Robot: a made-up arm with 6 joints. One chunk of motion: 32 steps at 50 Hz.
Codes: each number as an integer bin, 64 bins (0 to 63) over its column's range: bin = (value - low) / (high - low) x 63, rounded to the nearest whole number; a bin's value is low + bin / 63 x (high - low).
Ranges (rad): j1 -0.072..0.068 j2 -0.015..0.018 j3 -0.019..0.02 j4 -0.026..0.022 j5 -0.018..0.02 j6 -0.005..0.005
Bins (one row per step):
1: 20 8 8 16 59 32
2: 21 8 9 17 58 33
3: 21 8 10 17 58 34
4: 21 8 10 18 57 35
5: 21 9 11 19 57 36
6: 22 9 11 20 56 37
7: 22 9 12 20 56 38
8: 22 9 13 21 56 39
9: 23 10 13 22 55 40
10: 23 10 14 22 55 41
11: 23 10 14 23 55 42
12: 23 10 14 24 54 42
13: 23 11 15 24 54 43
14: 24 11 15 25 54 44
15: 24 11 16 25 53 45
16: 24 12 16 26 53 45
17: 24 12 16 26 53 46
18: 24 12 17 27 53 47
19: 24 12 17 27 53 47
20: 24 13 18 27 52 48
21: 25 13 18 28 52 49
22: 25 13 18 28 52 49
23: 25 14 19 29 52 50
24: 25 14 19 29 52 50
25: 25 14 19 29 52 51
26: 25 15 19 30 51 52
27: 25 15 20 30 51 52
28: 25 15 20 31 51 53
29: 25 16 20 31 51 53
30: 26 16 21 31 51 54
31: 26 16 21 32 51 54
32: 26 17 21 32 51 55
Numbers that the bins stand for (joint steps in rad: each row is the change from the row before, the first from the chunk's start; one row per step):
1: -0.02756 -0.01081 -0.01405 -0.01381 0.01759 0.00008
2: -0.02533 -0.01081 -0.01343 -0.01305 0.01698 0.00024
3: -0.02533 -0.01081 -0.01281 -0.01305 0.01698 0.00040
4: -0.02533 -0.01081 -0.01281 -0.01229 0.01638 0.00056
5: -0.02533 -0.01029 -0.01219 -0.01152 0.01638 0.00071
6: -0.02311 -0.01029 -0.01219 -0.01076 0.01578 0.00087
7: -0.02311 -0.01029 -0.01157 -0.01076 0.01578 0.00103
8: -0.02311 -0.01029 -0.01095 -0.01000 0.01578 0.00119
9: -0.02089 -0.00976 -0.01095 -0.00924 0.01517 0.00135
10: -0.02089 -0.00976 -0.01033 -0.00924 0.01517 0.00151
11: -0.02089 -0.00976 -0.01033 -0.00848 0.01517 0.00167
12: -0.02089 -0.00976 -0.01033 -0.00771 0.01457 0.00167
13: -0.02089 -0.00924 -0.00971 -0.00771 0.01457 0.00183
14: -0.01867 -0.00924 -0.00971 -0.00695 0.01457 0.00198
15: -0.01867 -0.00924 -0.00910 -0.00695 0.01397 0.00214
16: -0.01867 -0.00871 -0.00910 -0.00619 0.01397 0.00214
17: -0.01867 -0.00871 -0.00910 -0.00619 0.01397 0.00230
18: -0.01867 -0.00871 -0.00848 -0.00543 0.01397 0.00246
19: -0.01867 -0.00871 -0.00848 -0.00543 0.01397 0.00246
20: -0.01867 -0.00819 -0.00786 -0.00543 0.01337 0.00262
21: -0.01644 -0.00819 -0.00786 -0.00467 0.01337 0.00278
22: -0.01644 -0.00819 -0.00786 -0.00467 0.01337 0.00278
23: -0.01644 -0.00767 -0.00724 -0.00390 0.01337 0.00294
24: -0.01644 -0.00767 -0.00724 -0.00390 0.01337 0.00294
25: -0.01644 -0.00767 -0.00724 -0.00390 0.01337 0.00310
26: -0.01644 -0.00714 -0.00724 -0.00314 0.01276 0.00325
27: -0.01644 -0.00714 -0.00662 -0.00314 0.01276 0.00325
28: -0.01644 -0.00714 -0.00662 -0.00238 0.01276 0.00341
29: -0.01644 -0.00662 -0.00662 -0.00238 0.01276 0.00341
30: -0.01422 -0.00662 -0.00600 -0.00238 0.01276 0.00357
31: -0.01422 -0.00662 -0.00600 -0.00162 0.01276 0.00357
32: -0.01422 -0.00610 -0.00600 -0.00162 0.01276 0.00373

